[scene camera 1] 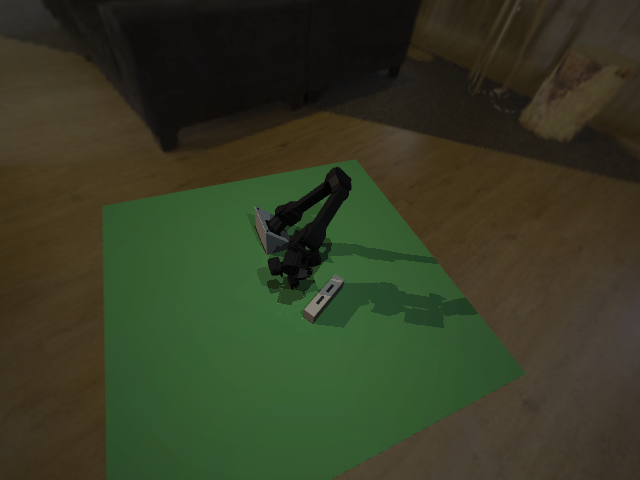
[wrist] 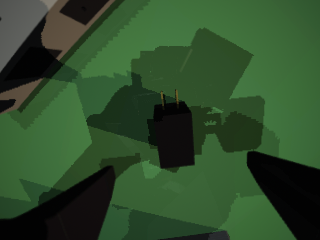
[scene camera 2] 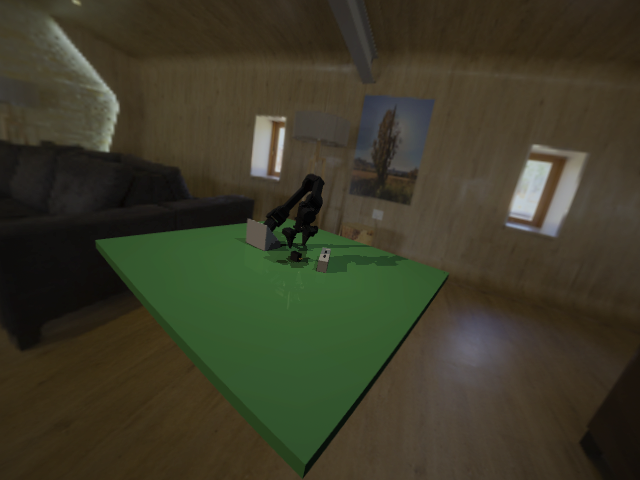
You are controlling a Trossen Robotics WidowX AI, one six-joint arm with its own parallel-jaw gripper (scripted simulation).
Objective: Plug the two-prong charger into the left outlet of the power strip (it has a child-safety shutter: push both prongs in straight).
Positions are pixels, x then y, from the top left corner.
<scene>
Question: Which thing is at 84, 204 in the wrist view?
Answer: The gripper.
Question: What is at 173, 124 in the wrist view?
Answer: A two-prong charger.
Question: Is the gripper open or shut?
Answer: Open.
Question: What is the gripper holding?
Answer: Nothing.
</scene>
